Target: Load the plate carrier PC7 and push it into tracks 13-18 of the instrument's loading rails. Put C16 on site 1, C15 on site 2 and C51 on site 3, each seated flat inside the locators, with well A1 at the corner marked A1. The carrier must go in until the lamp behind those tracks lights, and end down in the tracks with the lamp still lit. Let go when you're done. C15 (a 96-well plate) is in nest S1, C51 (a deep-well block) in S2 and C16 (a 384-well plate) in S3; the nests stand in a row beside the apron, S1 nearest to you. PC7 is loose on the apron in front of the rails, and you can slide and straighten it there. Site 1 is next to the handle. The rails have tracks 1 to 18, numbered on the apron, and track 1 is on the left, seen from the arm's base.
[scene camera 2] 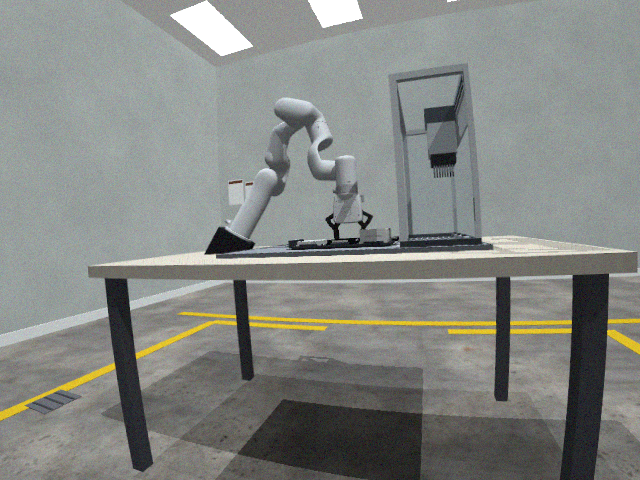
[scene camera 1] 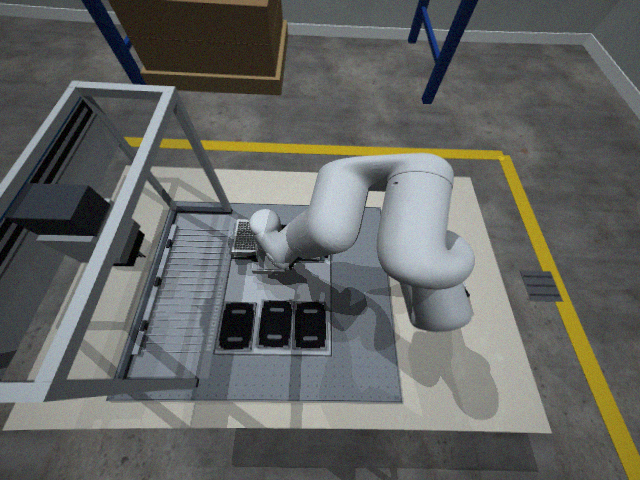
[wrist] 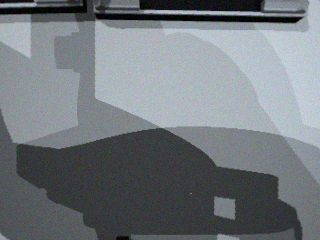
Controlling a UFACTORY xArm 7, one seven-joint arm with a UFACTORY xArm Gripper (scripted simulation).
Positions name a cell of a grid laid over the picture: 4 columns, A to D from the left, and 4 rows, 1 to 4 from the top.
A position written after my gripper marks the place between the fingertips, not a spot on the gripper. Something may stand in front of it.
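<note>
Scene camera 1: nest S2 (scene camera 1: B3), nest S3 (scene camera 1: B3) seen. Scene camera 2: my gripper (scene camera 2: C3) seen.
</note>
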